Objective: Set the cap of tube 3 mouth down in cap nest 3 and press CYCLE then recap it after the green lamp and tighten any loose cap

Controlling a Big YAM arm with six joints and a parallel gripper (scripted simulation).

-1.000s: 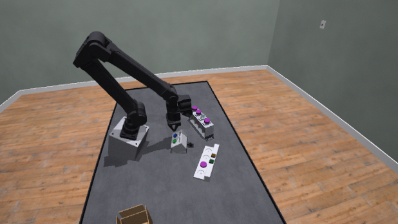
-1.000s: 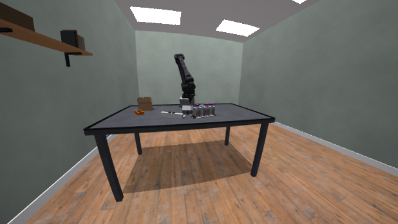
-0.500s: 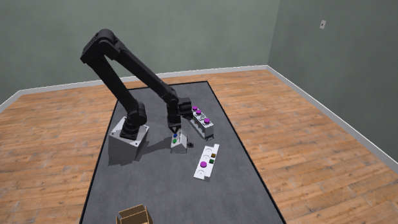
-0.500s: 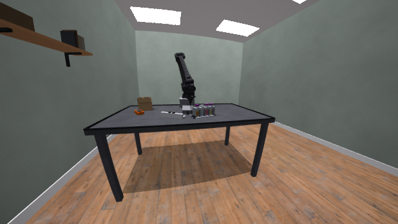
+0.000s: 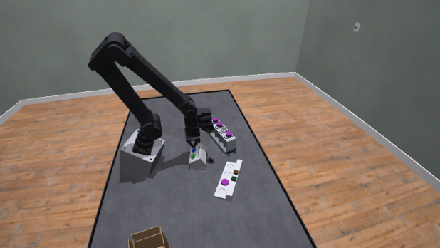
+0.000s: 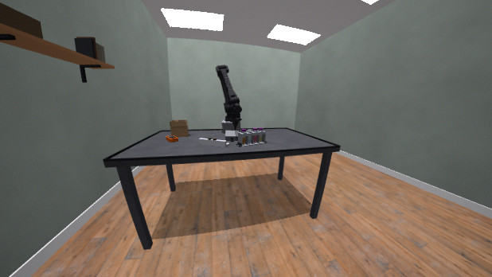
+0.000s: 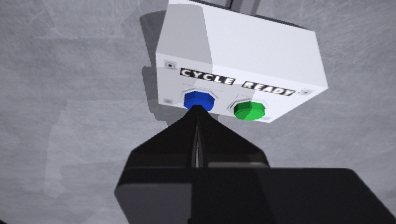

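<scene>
My hand is 2 cm above the blue key. Also, from my hand: key housing (1 cm ahead, 2 cm to the right, 4 cm below); green key (5 cm to the right, 2 cm below); cap (15 cm ahead, 18 cm to the right, 8 cm below).
</scene>
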